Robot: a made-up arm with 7 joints. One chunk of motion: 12 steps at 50 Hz.
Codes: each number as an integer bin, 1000 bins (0 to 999) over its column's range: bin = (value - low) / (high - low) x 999, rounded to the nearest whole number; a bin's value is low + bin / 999 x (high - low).
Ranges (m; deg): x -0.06..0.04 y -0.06..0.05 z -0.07..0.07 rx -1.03..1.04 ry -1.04..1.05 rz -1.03..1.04
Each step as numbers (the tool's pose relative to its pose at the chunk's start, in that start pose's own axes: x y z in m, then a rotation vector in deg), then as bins.
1 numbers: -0.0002 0.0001 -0.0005 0.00 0.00 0.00
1 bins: 597 546 496 497 497 497
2 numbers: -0.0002 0.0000 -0.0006 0.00 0.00 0.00
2 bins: 597 545 495 497 497 497
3 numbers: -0.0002 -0.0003 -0.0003 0.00 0.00 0.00
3 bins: 597 542 497 497 497 497
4 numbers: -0.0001 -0.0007 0.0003 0.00 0.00 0.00
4 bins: 598 539 502 497 497 497
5 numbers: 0.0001 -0.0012 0.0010 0.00 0.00 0.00
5 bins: 600 534 507 497 497 497
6 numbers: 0.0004 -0.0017 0.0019 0.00 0.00 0.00
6 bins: 603 529 513 497 497 497
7 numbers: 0.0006 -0.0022 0.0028 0.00 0.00 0.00
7 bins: 605 525 519 497 497 497
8 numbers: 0.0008 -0.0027 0.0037 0.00 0.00 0.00
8 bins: 607 520 526 497 497 497
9 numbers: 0.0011 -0.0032 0.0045 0.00 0.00 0.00
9 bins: 610 516 532 497 497 497
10 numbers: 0.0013 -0.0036 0.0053 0.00 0.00 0.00
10 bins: 612 512 537 497 497 497
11 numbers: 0.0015 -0.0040 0.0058 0.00 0.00 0.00
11 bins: 614 509 541 497 497 497
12 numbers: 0.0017 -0.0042 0.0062 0.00 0.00 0.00
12 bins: 616 507 544 497 497 497
